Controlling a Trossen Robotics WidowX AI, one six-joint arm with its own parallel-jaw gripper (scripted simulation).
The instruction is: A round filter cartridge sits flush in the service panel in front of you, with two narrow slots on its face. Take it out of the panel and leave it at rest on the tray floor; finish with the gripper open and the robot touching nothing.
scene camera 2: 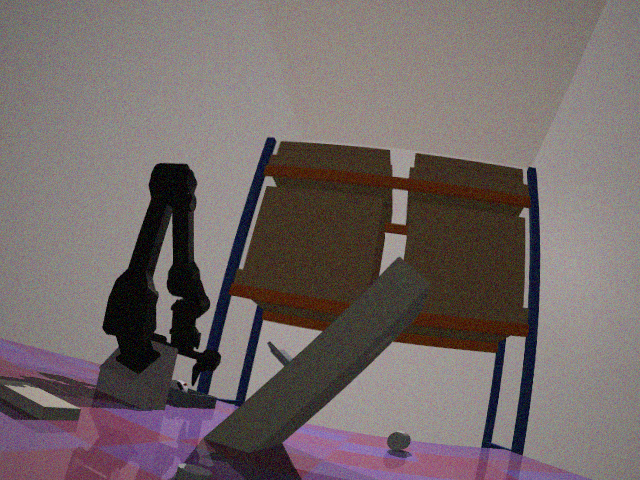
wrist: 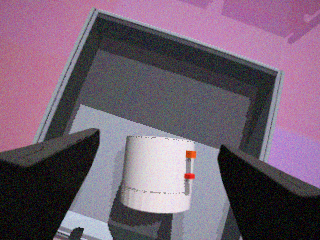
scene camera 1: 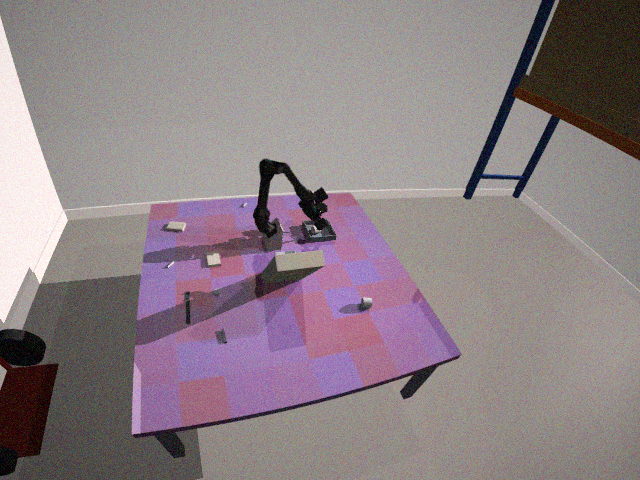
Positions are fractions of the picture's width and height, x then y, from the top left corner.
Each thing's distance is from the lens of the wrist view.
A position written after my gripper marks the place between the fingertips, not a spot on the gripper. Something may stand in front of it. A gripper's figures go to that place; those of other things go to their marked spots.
my gripper (wrist: 0.50, 0.60): 0.11 m
white round filter cartridge (wrist: 0.49, 0.74): 0.11 m
